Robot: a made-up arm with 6 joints.
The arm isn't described. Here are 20 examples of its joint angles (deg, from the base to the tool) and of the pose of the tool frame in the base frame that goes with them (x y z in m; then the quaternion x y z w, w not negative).
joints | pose
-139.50 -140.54 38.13 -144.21 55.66 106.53 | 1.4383 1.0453 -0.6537 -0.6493 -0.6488 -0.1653 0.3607
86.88 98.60 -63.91 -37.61 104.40 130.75 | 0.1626 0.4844 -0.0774 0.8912 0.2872 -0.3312 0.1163
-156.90 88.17 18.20 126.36 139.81 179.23 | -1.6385 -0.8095 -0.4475 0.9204 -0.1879 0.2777 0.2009
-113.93 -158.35 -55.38 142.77 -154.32 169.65 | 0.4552 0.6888 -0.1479 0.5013 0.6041 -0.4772 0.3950
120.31 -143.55 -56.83 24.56 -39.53 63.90 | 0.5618 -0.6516 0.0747 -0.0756 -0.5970 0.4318 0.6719
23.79 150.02 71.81 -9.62 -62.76 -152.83 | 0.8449 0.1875 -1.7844 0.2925 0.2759 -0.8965 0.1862
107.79 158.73 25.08 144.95 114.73 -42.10 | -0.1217 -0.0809 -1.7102 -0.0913 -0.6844 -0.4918 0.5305
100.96 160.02 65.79 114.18 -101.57 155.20 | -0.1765 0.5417 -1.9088 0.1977 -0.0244 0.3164 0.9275
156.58 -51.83 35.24 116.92 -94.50 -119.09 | 1.0704 -0.5484 2.0559 0.7950 0.3008 0.1556 0.5032
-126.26 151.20 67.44 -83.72 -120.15 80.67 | -0.3682 -0.4702 -1.8246 0.6387 -0.3301 0.0238 0.6947
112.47 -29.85 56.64 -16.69 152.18 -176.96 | 0.3767 -0.4806 2.3912 0.1831 0.4566 -0.3660 0.7900
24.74 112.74 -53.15 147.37 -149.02 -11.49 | 0.3389 0.3154 -0.5460 0.9740 0.0895 -0.0913 0.1870
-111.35 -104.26 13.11 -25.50 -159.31 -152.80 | 0.4715 1.6319 0.7819 -0.6628 0.5723 0.4811 0.0406
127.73 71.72 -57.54 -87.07 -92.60 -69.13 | -0.3742 0.4980 0.1526 -0.2178 0.5430 -0.7723 0.2477
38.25 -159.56 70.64 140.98 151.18 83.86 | -0.8469 -0.4977 -1.7584 0.4504 -0.3167 0.6216 0.5572
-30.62 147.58 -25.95 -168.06 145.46 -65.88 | -0.0390 0.2183 -0.9401 -0.7456 0.0296 -0.4513 0.4894
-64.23 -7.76 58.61 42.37 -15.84 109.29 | -0.0865 -0.1125 2.5392 0.7353 -0.4185 0.5327 0.0205
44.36 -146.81 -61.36 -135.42 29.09 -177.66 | -0.4931 -0.3111 0.0145 -0.0428 -0.4822 0.0026 0.8750
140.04 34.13 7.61 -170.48 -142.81 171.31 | -1.3084 0.8754 1.0256 0.7983 -0.2560 0.5435 0.0417
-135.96 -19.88 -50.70 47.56 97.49 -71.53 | -0.3379 -0.1656 1.2577 -0.0676 -0.3555 -0.4498 0.8166
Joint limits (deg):
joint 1: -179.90..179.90
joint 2: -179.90..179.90
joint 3: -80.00..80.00
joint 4: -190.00..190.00
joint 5: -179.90..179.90
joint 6: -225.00..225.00
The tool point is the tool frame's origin. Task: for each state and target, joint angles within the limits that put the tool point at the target. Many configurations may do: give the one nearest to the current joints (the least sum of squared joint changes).
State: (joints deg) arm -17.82 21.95 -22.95 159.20 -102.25 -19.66
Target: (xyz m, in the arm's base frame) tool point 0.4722 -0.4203 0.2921
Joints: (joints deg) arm -56.61 63.18 -75.12 161.64 -102.25 -19.66
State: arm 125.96 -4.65 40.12 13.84 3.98 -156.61
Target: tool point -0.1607 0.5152 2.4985
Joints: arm 124.71 6.48 69.08 20.12 3.98 -156.61
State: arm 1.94 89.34 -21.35 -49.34 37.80 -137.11
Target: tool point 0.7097 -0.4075 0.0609
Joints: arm -21.88 67.70 -45.96 -48.56 37.80 -137.11
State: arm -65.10 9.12 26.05 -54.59 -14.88 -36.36
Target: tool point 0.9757 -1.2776 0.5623
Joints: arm -49.40 46.95 6.94 -58.17 -14.88 -36.36
